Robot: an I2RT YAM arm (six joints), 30 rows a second.
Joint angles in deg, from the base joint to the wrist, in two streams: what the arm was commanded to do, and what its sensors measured. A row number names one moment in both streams.
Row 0, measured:
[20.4, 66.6, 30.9, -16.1, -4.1, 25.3]
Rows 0 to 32, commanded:
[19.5, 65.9, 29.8, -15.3, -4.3, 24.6]
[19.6, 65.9, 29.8, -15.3, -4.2, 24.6]
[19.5, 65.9, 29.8, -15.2, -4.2, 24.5]
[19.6, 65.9, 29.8, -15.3, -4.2, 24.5]
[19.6, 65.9, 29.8, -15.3, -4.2, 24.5]
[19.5, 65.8, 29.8, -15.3, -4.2, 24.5]
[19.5, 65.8, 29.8, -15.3, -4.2, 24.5]
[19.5, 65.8, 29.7, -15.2, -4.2, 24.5]
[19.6, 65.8, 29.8, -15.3, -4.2, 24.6]
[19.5, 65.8, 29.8, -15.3, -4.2, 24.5]
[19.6, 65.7, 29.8, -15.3, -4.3, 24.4]
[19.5, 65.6, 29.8, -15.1, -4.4, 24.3]
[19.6, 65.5, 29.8, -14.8, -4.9, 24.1]
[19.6, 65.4, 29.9, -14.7, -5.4, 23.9]
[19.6, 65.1, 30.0, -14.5, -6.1, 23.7]
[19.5, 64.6, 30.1, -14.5, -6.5, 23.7]
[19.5, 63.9, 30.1, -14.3, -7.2, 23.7]
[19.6, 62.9, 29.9, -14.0, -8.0, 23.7]
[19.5, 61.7, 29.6, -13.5, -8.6, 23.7]
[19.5, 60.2, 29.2, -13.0, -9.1, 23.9]
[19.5, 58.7, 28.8, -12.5, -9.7, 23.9]
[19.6, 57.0, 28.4, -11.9, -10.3, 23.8]
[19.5, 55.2, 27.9, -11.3, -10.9, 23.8]
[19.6, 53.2, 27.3, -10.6, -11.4, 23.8]
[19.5, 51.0, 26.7, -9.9, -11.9, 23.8]
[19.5, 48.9, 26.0, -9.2, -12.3, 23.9]
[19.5, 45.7, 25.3, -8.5, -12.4, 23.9]
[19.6, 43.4, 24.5, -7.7, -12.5, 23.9]
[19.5, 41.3, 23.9, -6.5, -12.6, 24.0]
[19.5, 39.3, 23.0, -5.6, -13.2, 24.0]
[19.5, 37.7, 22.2, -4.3, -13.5, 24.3]
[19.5, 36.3, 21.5, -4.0, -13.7, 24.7]
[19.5, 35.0, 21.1, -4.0, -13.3, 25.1]
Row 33, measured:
[20.4, 39.6, 23.6, -8.3, -11.9, 24.2]
